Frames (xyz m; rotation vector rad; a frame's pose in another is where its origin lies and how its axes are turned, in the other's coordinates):
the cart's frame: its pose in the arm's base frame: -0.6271 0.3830 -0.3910 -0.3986 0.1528 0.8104
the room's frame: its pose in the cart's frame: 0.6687 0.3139 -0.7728 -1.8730 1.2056 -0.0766
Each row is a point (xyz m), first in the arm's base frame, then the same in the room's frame.
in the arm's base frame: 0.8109 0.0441 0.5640
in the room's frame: 0.7410 -0.6421 -2.1660
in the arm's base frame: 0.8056 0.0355 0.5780
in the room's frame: 0.7345 -0.6385 -2.1816
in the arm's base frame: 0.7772 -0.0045 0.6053
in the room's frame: 0.7115 -0.6052 -2.2205
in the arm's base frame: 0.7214 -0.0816 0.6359
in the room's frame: 0.6724 -0.5319 -2.2762
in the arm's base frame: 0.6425 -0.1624 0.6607
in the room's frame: 0.6146 -0.4448 -2.3255
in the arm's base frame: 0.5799 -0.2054 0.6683
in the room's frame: 0.5664 -0.3886 -2.3442
